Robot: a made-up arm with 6 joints.
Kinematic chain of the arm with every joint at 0, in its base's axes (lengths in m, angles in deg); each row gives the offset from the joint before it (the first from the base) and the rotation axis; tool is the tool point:
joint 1: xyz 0 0 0.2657 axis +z
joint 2: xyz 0 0 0 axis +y
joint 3: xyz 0 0 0.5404 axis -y
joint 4: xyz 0 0 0 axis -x
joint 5: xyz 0.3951 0 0 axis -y
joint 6: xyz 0 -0.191 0 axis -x
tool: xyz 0 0 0
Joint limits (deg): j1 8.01..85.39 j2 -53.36..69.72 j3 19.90..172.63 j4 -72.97..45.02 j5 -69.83..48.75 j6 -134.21..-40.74
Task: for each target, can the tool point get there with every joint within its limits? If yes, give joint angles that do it. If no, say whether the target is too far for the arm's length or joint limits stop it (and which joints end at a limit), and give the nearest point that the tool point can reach.
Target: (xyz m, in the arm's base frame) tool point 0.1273 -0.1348 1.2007
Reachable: yes | joints 37.45 5.40 92.79 15.12 21.26 -52.35
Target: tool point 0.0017 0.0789 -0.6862
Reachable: no: joint limits stop it (at a limit: joint 1, joint 2, joint 3, joint 4) | nearest point 0.1058 0.6158 0.0333 | short by 0.904 m
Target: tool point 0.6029 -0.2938 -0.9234
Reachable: no: too far | nearest point 0.6329 0.0113 0.0384 | short by 1.009 m
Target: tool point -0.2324 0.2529 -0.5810
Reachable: no: joint limits stop it (at a limit: joint 1, joint 2, joint 3, joint 4) | nearest point 0.1058 0.6158 0.0333 | short by 0.790 m
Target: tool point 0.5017 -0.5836 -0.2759
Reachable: no: joint limits stop it (at a limit: joint 1, joint 2, joint 3) | nearest point 0.0883 -0.6223 0.2123 | short by 0.641 m
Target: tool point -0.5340 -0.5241 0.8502
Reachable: yes | joints 33.36 -42.16 129.11 -41.03 5.33 -124.06
